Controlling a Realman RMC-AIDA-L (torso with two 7-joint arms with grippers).
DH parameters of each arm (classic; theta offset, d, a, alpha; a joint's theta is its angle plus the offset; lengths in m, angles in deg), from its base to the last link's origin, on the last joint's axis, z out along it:
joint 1: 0 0.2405 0 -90
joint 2: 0 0 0 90
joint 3: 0 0.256 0 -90
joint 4: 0 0 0 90
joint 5: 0 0.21 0 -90
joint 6: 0 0 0 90
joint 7: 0 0.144 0 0
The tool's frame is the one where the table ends.
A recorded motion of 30 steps. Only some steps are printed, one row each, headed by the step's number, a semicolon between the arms.
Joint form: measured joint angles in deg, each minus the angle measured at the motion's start. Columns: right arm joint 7, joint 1, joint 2, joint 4, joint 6, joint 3, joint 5; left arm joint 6, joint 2, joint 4, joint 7, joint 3, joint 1, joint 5.
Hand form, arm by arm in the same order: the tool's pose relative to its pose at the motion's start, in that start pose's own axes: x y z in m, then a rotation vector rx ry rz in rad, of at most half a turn. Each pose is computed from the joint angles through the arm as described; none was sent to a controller.
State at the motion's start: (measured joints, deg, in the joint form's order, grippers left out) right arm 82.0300 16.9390 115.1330 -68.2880 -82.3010 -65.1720 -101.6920; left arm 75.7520 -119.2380 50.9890 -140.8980 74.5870 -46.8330 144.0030
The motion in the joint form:
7: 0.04 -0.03 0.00 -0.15 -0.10 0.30 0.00; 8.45 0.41 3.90 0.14 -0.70 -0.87 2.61
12: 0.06 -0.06 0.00 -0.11 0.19 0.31 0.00; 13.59 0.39 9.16 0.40 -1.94 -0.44 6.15
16: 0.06 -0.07 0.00 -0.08 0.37 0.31 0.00; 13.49 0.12 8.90 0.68 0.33 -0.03 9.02
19: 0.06 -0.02 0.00 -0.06 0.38 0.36 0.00; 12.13 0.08 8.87 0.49 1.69 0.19 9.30
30: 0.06 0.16 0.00 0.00 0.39 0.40 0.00; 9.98 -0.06 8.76 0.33 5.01 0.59 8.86
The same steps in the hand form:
7: -0.0004 -0.0007 -0.0012 0.0040 -0.0014 -0.0001; -0.0007 0.0062 -0.0167 -0.0192 -0.0824 0.0520
12: 0.0000 -0.0013 -0.0013 0.0092 -0.0005 0.0014; -0.0013 0.0050 -0.0340 0.0140 -0.1157 0.0869
16: 0.0003 -0.0017 -0.0013 0.0122 0.0001 0.0020; -0.0089 0.0040 -0.0285 0.0498 -0.1749 0.1173
19: 0.0001 -0.0019 -0.0013 0.0129 -0.0004 0.0018; -0.0083 0.0039 -0.0255 0.0683 -0.1750 0.1311
30: -0.0007 -0.0025 -0.0008 0.0125 -0.0016 0.0003; -0.0072 0.0084 -0.0178 0.0834 -0.1792 0.1693

